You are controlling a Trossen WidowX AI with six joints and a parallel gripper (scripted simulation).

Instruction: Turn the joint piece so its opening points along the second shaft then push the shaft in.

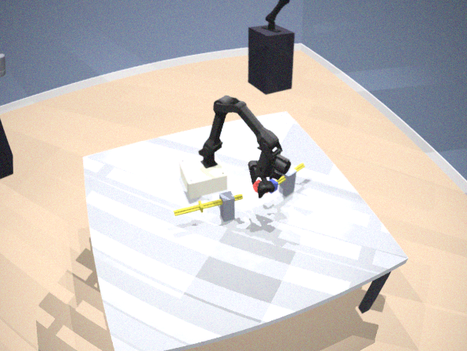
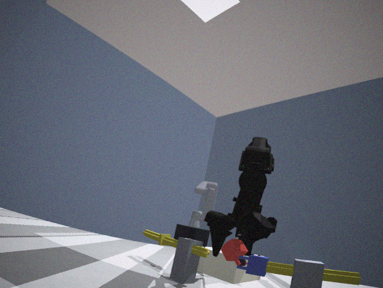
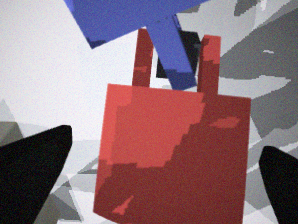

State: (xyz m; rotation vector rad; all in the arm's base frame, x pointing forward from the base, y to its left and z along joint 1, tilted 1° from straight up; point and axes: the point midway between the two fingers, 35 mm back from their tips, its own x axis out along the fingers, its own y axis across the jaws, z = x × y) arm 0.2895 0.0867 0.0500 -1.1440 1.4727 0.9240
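My gripper tip is now 20 mm to the right of the red square joint piece and 20 mm below it.
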